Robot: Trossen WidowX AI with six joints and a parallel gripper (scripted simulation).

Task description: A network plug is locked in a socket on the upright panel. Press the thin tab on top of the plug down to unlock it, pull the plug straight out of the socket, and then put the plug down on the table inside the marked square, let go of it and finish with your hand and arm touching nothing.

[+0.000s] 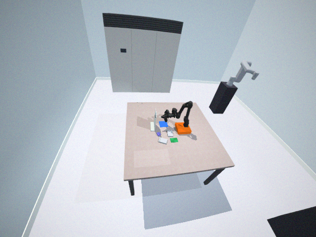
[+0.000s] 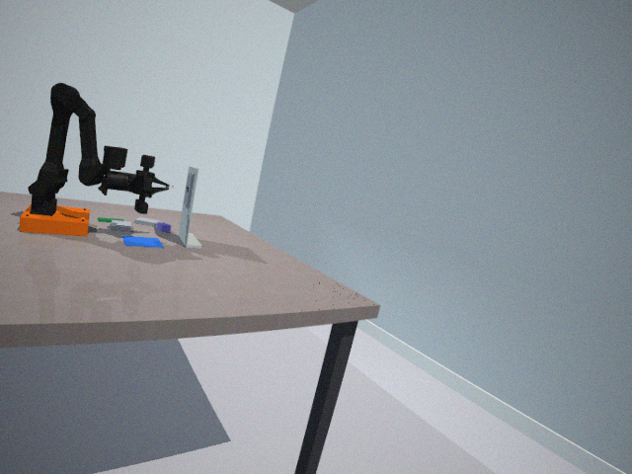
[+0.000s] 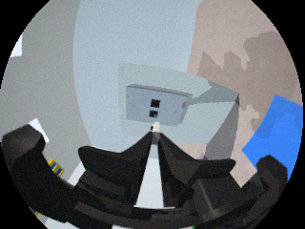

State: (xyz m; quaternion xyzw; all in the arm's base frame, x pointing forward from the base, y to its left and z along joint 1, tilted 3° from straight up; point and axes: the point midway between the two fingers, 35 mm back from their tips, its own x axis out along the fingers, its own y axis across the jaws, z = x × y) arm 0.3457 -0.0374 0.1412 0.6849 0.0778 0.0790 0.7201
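Right now my gripper tip is 18 cm above the blue marked square, 7 cm past it and 5 cm to the left of it. Also, from my gripper tip: grey panel 8 cm ahead, 7 cm below; white network plug 1 cm ahead.
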